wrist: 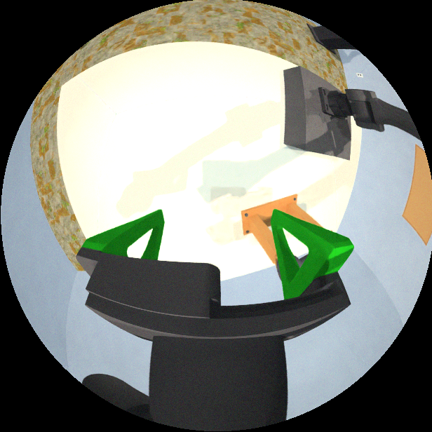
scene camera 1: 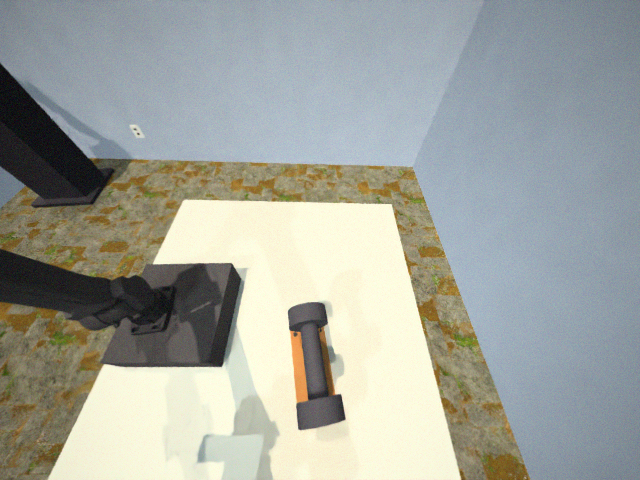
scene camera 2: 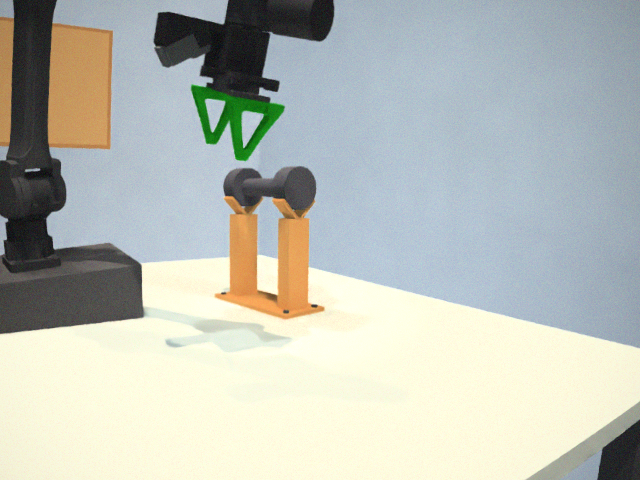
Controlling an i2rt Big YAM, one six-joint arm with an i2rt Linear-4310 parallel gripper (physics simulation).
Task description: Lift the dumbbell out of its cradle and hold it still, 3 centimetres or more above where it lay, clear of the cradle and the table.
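Pixels of known places: gripper, fingertip midpoint: (scene camera 2: 225, 151); arm's base, link origin: (scene camera 1: 155, 310) (scene camera 2: 30, 264).
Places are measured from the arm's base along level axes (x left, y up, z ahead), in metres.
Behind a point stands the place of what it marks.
Observation:
The dark grey dumbbell (scene camera 1: 313, 361) {y 0.160, x -0.187, z 0.406 m} (scene camera 2: 266, 187) {y 0.142, x -0.201, z 0.390 m} rests level in the V-shaped holders on the two posts of the orange cradle (scene camera 1: 299, 372) {y -0.083, x -0.180, z 0.371 m} (scene camera 2: 293, 263) {y 0.005, x -0.276, z 0.399 m} (wrist: 263, 237). The cradle stands upright on the table (scene camera 1: 356, 237) {y -0.091, x 0.251, z 0.619 m} (scene camera 2: 413, 439) {y -0.091, x -0.719, z 0.192 m} (wrist: 125, 125). My gripper (scene camera 2: 226, 149) {y 0.188, x -0.428, z 0.163 m} (wrist: 217, 215), with green fingers, is open and empty. In scene camera 2 its fingertips show above the dumbbell and a little to the left, apart from it. In the wrist view the right finger covers most of the dumbbell and part of the cradle. The gripper does not show in scene camera 1.
The arm's dark base block (scene camera 1: 180, 346) {y 0.003, x -0.100, z 0.088 m} (scene camera 2: 67, 302) {y -0.049, x -0.130, z 0.033 m} (wrist: 300, 115) stands on the table beside the cradle, to its left in both scene views. Blue walls surround the area. An orange panel (scene camera 2: 80, 87) (wrist: 422, 200) is on the wall. A dark column (scene camera 1: 56, 155) stands on the floor behind.

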